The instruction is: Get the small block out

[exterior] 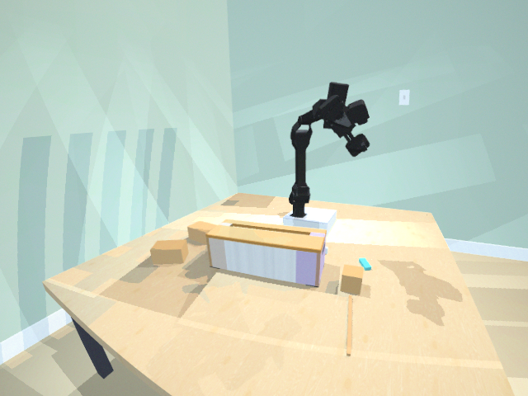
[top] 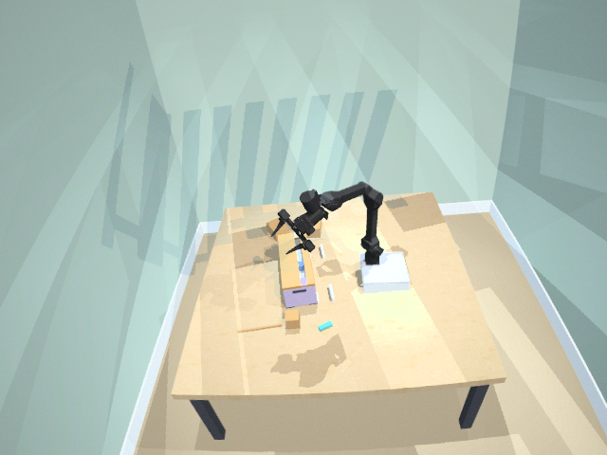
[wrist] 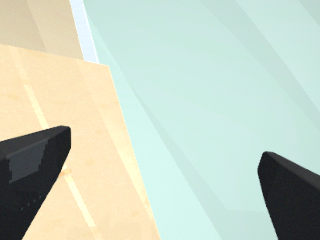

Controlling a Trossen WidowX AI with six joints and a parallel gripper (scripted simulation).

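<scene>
Now: the clear-fronted box 370 mm below my gripper tip, 280 mm to the right of it and 30 mm behind it. Also, from my gripper tip: cyan piece: 430 mm below, 140 mm behind, 30 mm to the left; tan cube: 400 mm below, 10 mm to the left; blue block: 350 mm below, 260 mm to the right, 20 mm behind.
</scene>
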